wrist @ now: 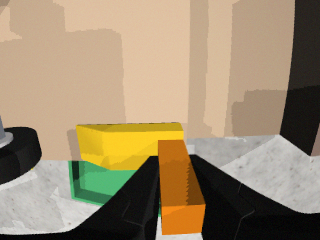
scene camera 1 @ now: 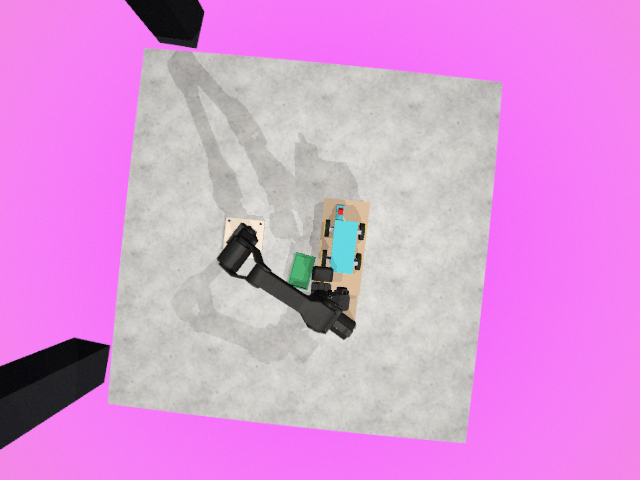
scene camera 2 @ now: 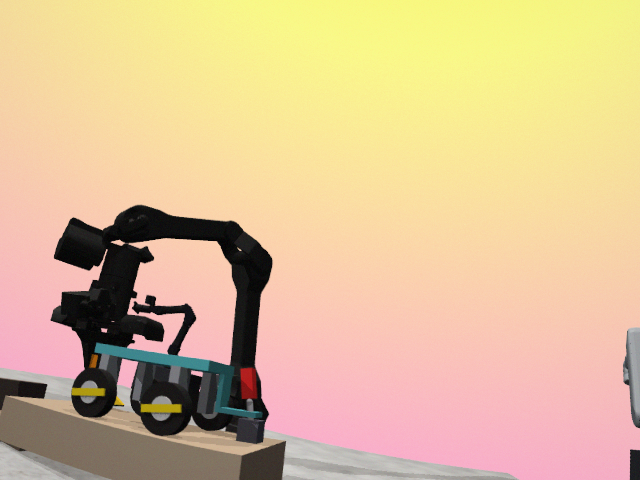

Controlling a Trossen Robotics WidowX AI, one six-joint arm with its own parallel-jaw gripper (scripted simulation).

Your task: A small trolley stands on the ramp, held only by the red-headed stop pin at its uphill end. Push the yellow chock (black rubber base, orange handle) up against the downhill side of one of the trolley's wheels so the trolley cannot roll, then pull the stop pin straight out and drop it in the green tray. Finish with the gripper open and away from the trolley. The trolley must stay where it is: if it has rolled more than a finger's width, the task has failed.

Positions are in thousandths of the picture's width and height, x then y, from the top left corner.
my gripper: wrist 539, 681; scene camera 1 501, 605; scene camera 2 146, 791
